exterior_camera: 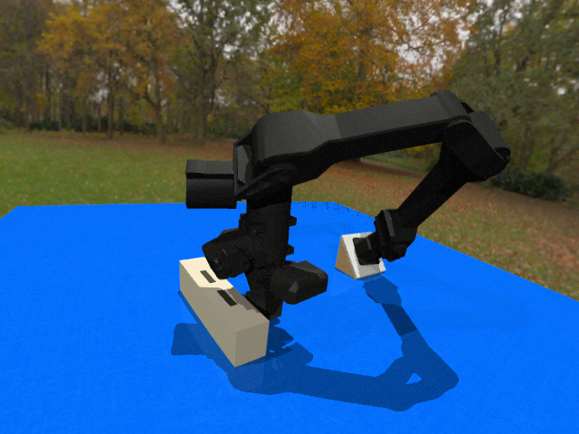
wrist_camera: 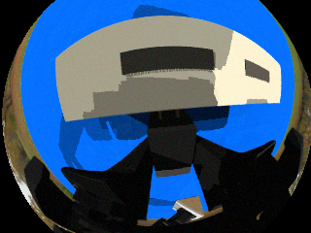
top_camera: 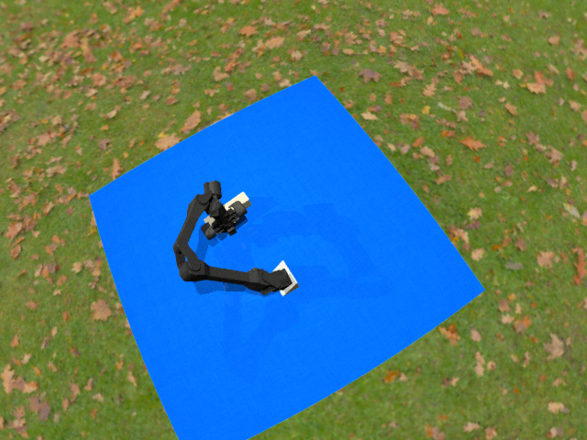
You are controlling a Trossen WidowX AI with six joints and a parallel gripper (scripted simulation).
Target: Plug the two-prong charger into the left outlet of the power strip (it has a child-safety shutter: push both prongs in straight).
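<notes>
Right now my gripper tip is 2 cm short of the black two-prong charger and 1 cm below it.
</notes>
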